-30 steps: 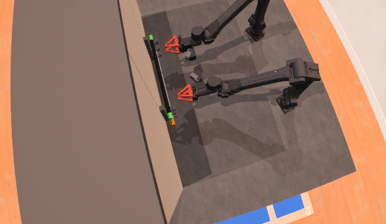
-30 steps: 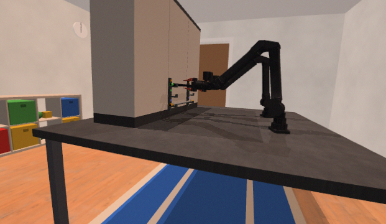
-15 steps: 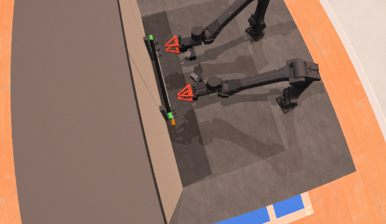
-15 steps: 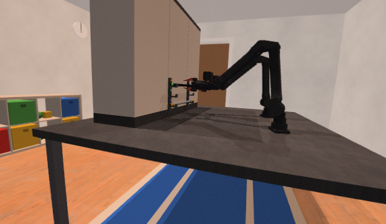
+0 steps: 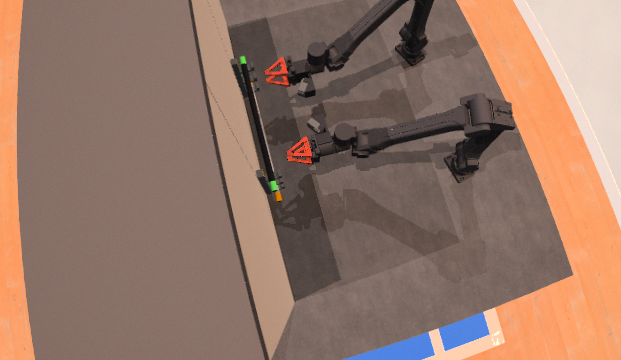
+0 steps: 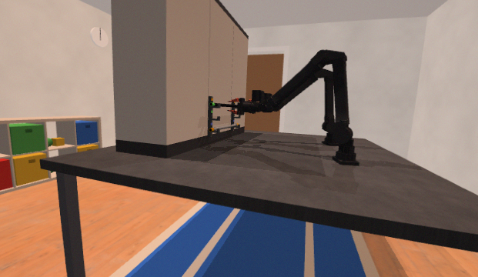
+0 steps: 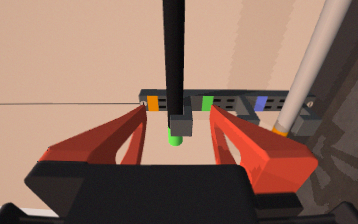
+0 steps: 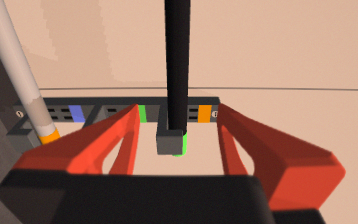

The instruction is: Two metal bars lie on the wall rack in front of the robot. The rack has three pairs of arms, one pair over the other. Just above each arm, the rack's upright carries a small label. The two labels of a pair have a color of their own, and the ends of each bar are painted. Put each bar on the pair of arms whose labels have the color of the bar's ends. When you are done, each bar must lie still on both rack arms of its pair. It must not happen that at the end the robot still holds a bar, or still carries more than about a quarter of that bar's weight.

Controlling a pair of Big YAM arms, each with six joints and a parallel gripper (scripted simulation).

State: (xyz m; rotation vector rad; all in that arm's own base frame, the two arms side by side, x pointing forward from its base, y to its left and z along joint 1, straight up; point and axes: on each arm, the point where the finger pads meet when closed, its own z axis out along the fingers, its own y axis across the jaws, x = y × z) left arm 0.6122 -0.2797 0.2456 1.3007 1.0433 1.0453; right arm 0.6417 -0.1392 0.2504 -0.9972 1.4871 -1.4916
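The black bar lies 8 cm ahead of my right hand and 15 cm to the left of it. Round my right hand: beige wall unit: 27 cm ahead, 15 cm to the left, 20 cm above; then silver bar: 7 cm ahead, 15 cm to the left, 15 cm below.
Right now the black bar is 15 cm to the right of my left hand and 7 cm ahead of it. Also, from my left hand: beige wall unit: 26 cm ahead, 20 cm above, 15 cm to the right; then silver bar: 15 cm to the right, 15 cm below, 7 cm ahead.
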